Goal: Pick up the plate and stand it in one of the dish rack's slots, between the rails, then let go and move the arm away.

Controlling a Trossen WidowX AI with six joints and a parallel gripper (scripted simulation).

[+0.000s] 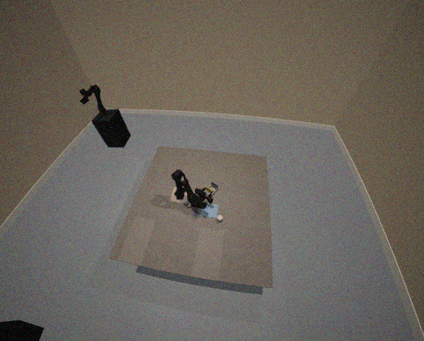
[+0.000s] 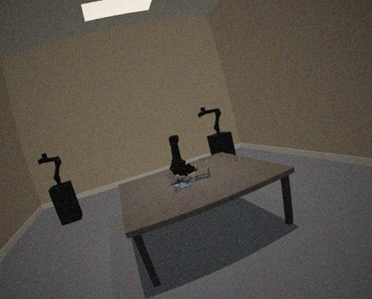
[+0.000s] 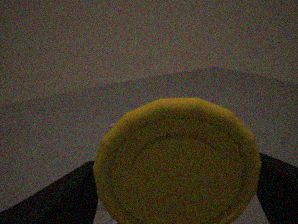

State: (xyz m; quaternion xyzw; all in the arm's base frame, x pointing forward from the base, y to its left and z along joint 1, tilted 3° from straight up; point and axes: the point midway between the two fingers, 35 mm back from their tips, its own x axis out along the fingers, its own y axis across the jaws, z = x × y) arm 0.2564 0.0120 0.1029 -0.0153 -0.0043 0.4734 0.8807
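Now: gripper tip 7 cm above the wire dish rack, 3 cm to the right of it and 1 cm short of it. Also, from my gripper tip: yellow plate 1 cm to the right; white round disc 25 cm to the right, 11 cm ahead, 7 cm below; light blue mat 17 cm to the right, 10 cm below, 1 cm ahead.
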